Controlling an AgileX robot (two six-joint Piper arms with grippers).
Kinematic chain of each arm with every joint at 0, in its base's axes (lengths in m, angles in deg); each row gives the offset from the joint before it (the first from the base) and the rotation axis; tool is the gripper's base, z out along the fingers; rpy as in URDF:
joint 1: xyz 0 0 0.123 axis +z
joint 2: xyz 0 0 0 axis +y
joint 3: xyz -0.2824 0 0.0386 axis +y
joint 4: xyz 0.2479 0 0.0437 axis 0.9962 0 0.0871
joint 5: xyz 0 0 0 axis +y
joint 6: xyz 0.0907 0 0.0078 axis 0.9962 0 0.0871
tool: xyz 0 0 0 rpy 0 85 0
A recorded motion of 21 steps. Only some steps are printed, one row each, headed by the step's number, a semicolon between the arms.
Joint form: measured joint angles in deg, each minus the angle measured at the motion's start. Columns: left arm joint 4, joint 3, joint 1, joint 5, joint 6, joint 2; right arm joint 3, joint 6, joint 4, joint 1, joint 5, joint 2.
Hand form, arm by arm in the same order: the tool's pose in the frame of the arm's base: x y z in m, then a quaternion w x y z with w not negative. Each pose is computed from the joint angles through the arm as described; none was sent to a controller.
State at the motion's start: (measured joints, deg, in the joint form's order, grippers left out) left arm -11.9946 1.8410 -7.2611 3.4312 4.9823 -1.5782; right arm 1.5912 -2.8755 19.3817 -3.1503 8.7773 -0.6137
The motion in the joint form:
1: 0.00 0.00 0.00 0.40 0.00 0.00; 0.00 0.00 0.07 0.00 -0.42 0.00
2: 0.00 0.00 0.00 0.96 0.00 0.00; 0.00 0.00 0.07 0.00 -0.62 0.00
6: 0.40 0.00 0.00 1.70 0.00 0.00; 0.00 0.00 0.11 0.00 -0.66 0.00
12: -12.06 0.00 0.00 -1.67 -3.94 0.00; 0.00 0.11 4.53 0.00 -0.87 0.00
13: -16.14 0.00 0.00 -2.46 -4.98 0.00; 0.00 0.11 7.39 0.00 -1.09 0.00
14: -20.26 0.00 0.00 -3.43 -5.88 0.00; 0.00 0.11 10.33 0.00 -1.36 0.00
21: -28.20 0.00 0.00 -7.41 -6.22 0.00; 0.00 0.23 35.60 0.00 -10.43 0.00
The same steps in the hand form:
1: 0.0551 -0.0083 0.1978 0.70706 0.00663 0.70094 -0.09327; 0.0567 0.0013 0.1918 0.67608 0.10762 0.72255 0.09623
2: 0.0551 -0.0085 0.1969 0.70364 0.00738 0.70434 -0.09353; 0.0567 0.0012 0.1921 0.67733 0.10784 0.72138 0.09598
6: 0.0551 -0.0087 0.1958 0.69939 0.01063 0.70881 -0.09123; 0.0567 0.0012 0.1921 0.67755 0.10811 0.72110 0.09620
12: 0.0550 -0.0082 0.2012 0.69983 -0.08965 0.68167 -0.19370; 0.0567 0.0020 0.1928 0.67534 0.13288 0.71438 0.12623
13: 0.0550 -0.0078 0.2024 0.69524 -0.12079 0.67199 -0.22467; 0.0568 0.0024 0.1934 0.67393 0.14854 0.70905 0.14496
14: 0.0550 -0.0071 0.2038 0.69044 -0.15174 0.66007 -0.25412; 0.0568 0.0028 0.1941 0.67228 0.16469 0.70287 0.16398
21: 0.0549 -0.0030 0.2086 0.69251 -0.20890 0.62351 -0.29669; 0.0563 -0.0051 0.2058 0.67355 0.32222 0.59403 0.29940

